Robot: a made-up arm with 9 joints.
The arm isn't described. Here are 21 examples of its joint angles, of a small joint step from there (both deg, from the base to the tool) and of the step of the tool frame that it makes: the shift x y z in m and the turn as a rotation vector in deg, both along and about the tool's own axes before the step.
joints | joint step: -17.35 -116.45 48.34 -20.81 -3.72 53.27 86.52 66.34 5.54 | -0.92 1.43 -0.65 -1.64 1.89 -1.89 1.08 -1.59 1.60
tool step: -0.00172 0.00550 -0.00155 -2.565 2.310 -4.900
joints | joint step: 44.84 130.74 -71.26 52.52 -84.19 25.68 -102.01 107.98 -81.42 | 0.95 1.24 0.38 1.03 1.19 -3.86 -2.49 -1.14 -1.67
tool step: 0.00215 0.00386 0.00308 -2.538 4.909 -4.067
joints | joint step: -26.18 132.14 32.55 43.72 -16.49 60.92 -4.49 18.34 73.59 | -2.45 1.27 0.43 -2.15 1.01 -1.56 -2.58 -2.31 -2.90
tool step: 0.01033 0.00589 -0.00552 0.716 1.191 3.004
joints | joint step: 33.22 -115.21 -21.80 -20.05 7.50 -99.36 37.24 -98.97 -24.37 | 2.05 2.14 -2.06 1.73 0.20 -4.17 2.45 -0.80 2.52
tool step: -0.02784 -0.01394 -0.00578 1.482 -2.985 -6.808
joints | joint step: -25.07 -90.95 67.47 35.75 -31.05 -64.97 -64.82 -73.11 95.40 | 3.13 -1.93 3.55 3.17 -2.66 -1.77 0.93 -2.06 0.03
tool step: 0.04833 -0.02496 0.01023 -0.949 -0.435 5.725
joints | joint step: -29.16 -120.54 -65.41 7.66 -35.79 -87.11 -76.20 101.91 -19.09 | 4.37 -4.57 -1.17 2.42 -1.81 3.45 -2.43 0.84 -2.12
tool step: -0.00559 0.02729 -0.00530 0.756 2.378 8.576
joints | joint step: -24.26 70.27 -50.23 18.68 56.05 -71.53 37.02 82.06 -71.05 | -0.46 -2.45 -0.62 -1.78 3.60 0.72 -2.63 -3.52 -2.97
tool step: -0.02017 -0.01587 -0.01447 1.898 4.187 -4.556
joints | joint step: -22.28 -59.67 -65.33 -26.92 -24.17 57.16 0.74 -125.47 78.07 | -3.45 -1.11 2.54 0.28 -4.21 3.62 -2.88 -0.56 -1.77
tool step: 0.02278 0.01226 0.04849 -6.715 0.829 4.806
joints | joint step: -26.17 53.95 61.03 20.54 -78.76 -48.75 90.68 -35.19 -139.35 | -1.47 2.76 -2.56 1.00 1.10 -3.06 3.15 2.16 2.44
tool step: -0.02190 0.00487 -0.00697 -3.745 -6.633 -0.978
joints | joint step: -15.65 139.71 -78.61 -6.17 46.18 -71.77 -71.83 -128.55 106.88 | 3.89 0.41 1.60 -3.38 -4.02 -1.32 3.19 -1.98 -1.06
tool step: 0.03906 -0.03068 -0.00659 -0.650 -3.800 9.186
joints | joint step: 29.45 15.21 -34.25 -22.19 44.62 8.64 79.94 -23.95 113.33 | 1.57 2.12 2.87 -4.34 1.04 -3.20 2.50 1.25 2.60
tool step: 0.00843 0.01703 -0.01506 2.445 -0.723 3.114
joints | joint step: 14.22 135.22 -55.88 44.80 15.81 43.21 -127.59 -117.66 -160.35 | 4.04 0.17 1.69 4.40 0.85 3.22 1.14 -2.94 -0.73
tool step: 0.01787 -0.00841 -0.04150 5.099 1.191 2.647
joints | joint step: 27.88 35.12 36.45 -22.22 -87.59 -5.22 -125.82 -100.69 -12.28 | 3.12 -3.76 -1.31 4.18 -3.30 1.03 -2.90 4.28 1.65
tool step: -0.04848 -0.02582 -0.00648 0.798 -2.075 -5.562
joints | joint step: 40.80 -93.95 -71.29 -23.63 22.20 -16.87 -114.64 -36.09 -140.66 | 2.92 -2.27 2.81 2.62 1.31 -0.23 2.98 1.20 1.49
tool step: 0.00357 0.02228 0.03685 -4.497 5.900 -2.280
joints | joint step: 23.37 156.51 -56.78 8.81 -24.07 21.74 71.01 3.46 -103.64 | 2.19 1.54 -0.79 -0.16 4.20 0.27 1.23 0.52 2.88
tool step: -0.01920 0.00885 0.00011 -0.912 -2.726 -4.778
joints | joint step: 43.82 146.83 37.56 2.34 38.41 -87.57 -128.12 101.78 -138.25 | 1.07 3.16 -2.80 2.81 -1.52 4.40 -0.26 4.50 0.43
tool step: 0.02747 0.01263 0.01272 -2.879 5.228 -0.943
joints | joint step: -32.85 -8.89 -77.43 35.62 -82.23 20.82 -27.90 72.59 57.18 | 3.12 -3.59 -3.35 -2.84 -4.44 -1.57 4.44 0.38 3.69
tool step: -0.00286 0.01603 0.02319 -0.582 -1.372 -2.814
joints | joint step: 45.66 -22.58 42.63 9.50 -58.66 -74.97 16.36 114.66 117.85 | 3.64 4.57 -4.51 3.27 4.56 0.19 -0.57 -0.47 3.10
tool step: 0.03315 -0.01452 -0.00807 -1.844 -8.811 10.381
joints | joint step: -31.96 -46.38 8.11 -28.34 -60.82 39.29 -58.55 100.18 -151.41 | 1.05 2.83 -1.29 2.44 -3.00 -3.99 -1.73 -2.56 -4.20
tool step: 0.01459 -0.01200 -0.01411 4.744 5.187 -0.502
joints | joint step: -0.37 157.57 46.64 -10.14 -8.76 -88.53 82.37 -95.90 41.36 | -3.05 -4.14 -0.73 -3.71 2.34 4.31 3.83 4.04 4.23
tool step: 0.02846 0.00816 0.00765 0.294 -7.715 8.818
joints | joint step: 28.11 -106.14 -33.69 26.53 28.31 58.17 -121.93 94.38 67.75 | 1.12 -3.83 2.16 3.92 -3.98 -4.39 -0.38 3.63 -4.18
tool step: 0.03131 0.00385 -0.01976 10.646 -1.788 8.205
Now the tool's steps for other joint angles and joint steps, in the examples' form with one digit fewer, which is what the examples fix.
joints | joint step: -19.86 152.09 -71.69 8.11 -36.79 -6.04 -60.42 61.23 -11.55 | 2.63 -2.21 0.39 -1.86 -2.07 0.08 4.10 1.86 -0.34
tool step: 0.0259 0.0076 -0.0167 4.60 3.53 6.14
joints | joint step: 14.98 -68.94 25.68 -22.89 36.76 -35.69 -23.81 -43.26 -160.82 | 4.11 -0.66 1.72 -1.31 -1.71 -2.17 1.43 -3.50 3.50
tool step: 0.0136 -0.0364 -0.0501 6.95 -4.42 1.62
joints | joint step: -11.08 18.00 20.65 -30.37 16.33 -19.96 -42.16 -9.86 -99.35 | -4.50 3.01 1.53 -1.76 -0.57 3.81 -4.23 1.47 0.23
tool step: 0.0530 0.0199 0.0255 -4.53 1.78 7.04
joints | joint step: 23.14 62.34 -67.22 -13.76 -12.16 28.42 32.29 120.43 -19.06 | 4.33 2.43 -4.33 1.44 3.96 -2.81 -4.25 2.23 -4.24
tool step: 0.1027 0.0468 -0.0322 -5.58 16.89 10.57
